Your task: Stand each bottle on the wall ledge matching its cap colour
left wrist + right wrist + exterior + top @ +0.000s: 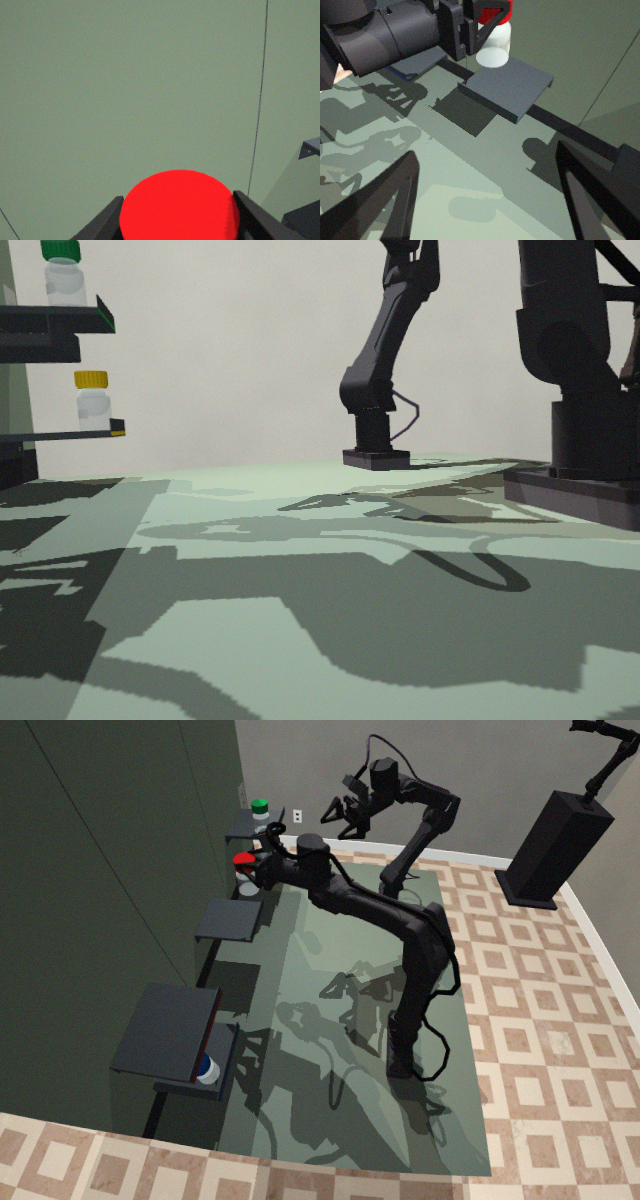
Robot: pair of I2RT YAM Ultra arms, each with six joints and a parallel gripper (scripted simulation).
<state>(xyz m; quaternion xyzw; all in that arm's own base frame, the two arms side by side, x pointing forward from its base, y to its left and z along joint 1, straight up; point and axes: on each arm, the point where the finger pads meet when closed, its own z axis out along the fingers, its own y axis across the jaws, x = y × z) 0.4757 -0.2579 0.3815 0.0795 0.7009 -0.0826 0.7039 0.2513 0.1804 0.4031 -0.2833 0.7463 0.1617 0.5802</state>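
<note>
Now: left hand 5 cm above the red-capped bottle. The rest, counted from my left hand: blue-capped bottle (5 cm ahead, 44 cm to the left, 26 cm below); green-capped bottle (4 cm ahead, 34 cm to the right, 7 cm below); yellow-capped bottle (3 cm ahead, 44 cm to the right, 26 cm below).
</note>
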